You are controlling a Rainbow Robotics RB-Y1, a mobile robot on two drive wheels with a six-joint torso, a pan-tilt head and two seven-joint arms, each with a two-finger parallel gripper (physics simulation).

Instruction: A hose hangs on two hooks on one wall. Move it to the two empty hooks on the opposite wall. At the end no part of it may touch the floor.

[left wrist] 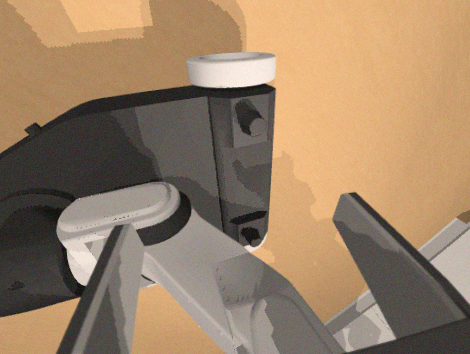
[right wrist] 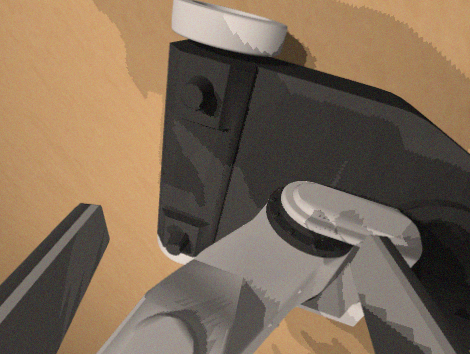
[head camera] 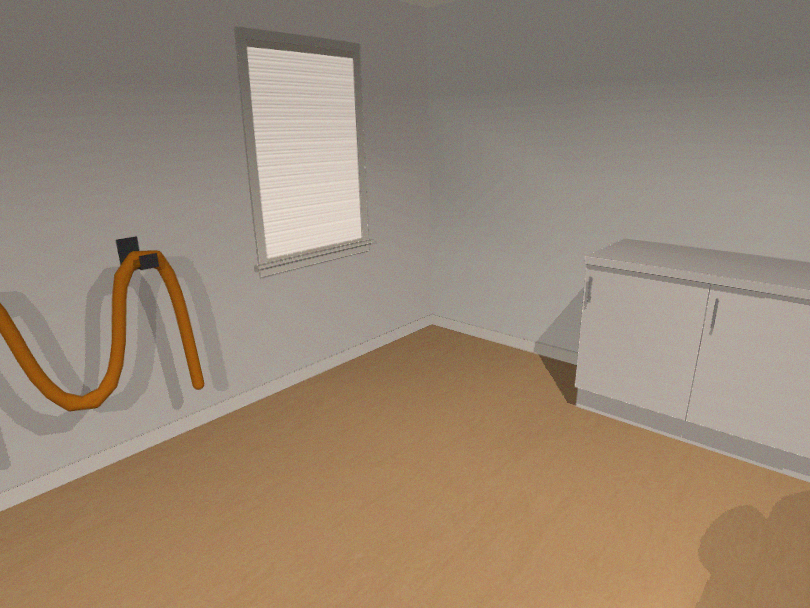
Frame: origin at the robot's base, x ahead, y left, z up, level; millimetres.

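Where they show: left gripper, fingertip midpoint: (left wrist: 241, 221); right gripper, fingertip midpoint: (right wrist: 234, 236).
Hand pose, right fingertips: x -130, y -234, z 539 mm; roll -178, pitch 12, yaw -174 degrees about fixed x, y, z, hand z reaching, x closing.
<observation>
After its pixels a point has its place.
An orange hose (head camera: 119, 314) @(y 1081, x 1953, z 814 mm) hangs over a black hook (head camera: 149, 261) @(y 934, x 2028, z 1029 mm) on the wall at the left of the head view. One end hangs free to the right of the hook, above the floor. To the left the hose sags in a loop and runs out of view at the frame's edge; the second hook is out of view. The opposite wall's hooks do not show. My left gripper (left wrist: 241, 221) @(y 257, x -139, z 539 mm) is open and empty, over the robot's own base. My right gripper (right wrist: 234, 236) @(y -234, x -130, z 539 mm) is open and empty, also beside the base. The hose shows in neither wrist view.
A window (head camera: 307, 153) @(y 284, x 2965, z 1438 mm) is in the hose's wall, right of the hook. A low white cabinet (head camera: 641, 340) @(y -1378, x 1967, z 520 mm) stands against the adjoining wall at the right. The tan floor (head camera: 392, 458) @(y -102, x 1912, z 0 mm) lies between them. The robot's dark base (left wrist: 175, 140) @(y 144, x -156, z 169 mm) (right wrist: 310, 130) @(y -151, x -190, z 169 mm) is close beneath both grippers.
</observation>
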